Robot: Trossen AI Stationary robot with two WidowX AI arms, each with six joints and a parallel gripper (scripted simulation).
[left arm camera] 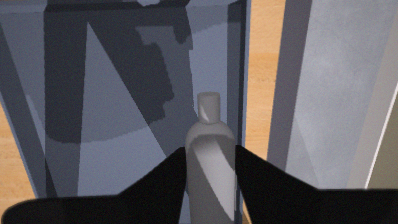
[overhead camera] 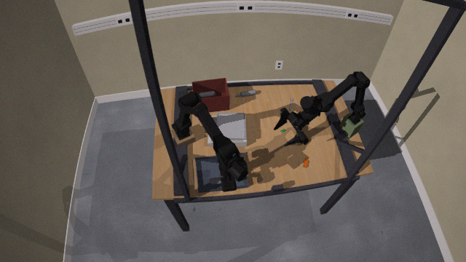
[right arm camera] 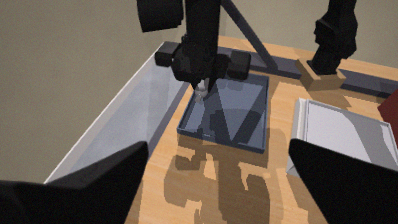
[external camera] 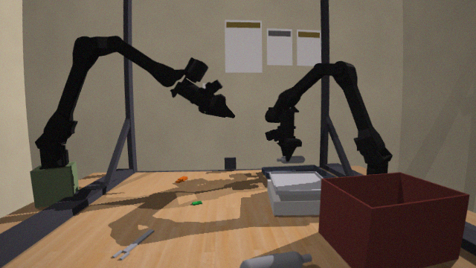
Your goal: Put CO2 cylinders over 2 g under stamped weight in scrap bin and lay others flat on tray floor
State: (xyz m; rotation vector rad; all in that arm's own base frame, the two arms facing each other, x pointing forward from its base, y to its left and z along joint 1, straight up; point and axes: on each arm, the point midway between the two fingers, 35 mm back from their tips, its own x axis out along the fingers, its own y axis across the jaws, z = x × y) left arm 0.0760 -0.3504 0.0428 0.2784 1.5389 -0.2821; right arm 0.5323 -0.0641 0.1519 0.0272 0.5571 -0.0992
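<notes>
Now: the tray 6 cm ahead of my left hand, 2 cm to the left of it and 8 cm below it. Also, from my left hand: orange piece (9 cm ahead, 42 cm to the right, 8 cm below); green piece (30 cm ahead, 33 cm to the right, 8 cm below); red scrap bin (54 cm ahead, 6 cm to the left, 5 cm below).
</notes>
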